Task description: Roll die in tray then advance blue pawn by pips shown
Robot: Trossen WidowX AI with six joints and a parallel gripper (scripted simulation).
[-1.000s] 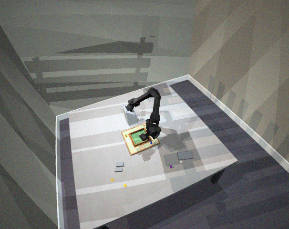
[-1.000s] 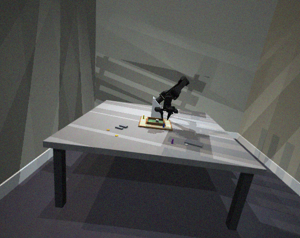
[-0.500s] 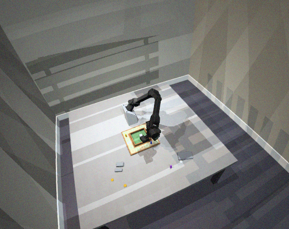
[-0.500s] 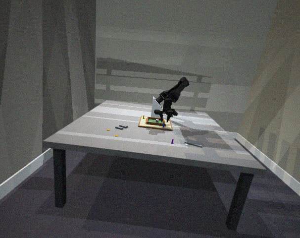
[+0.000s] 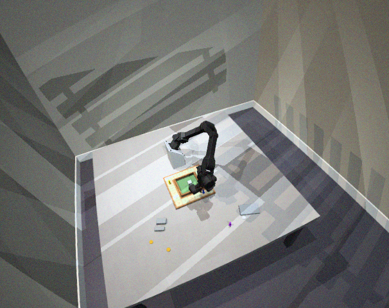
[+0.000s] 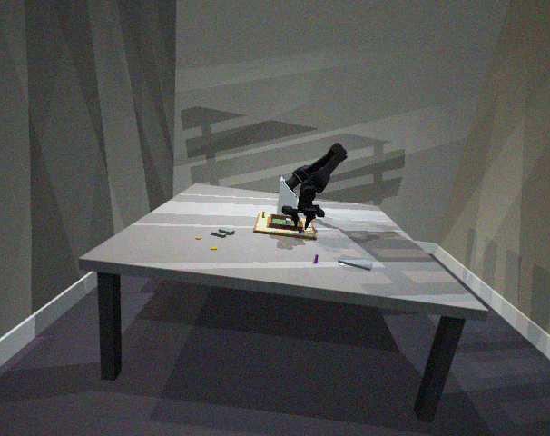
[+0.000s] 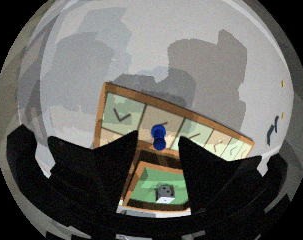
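The blue pawn lies right at my gripper tip. Round my gripper tip: yellow pawn 190 mm behind, 170 mm to the right; green tray 120 mm behind, 60 mm to the right, 20 mm below; white die 110 mm behind, 50 mm to the right, 10 mm below.
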